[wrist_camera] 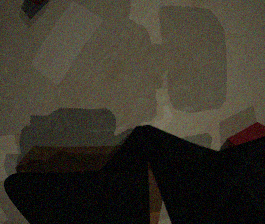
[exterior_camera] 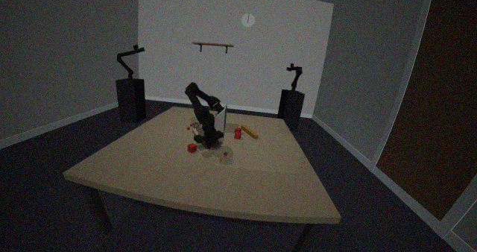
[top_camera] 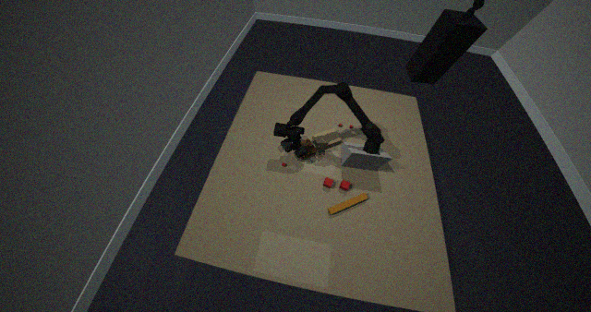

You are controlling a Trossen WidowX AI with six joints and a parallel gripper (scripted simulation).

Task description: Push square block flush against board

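The square block lies 70 mm behind my gripper tip and 10 mm above it. Also, from my gripper tip: yellow board 310 mm behind, 290 mm to the left, 10 mm above.
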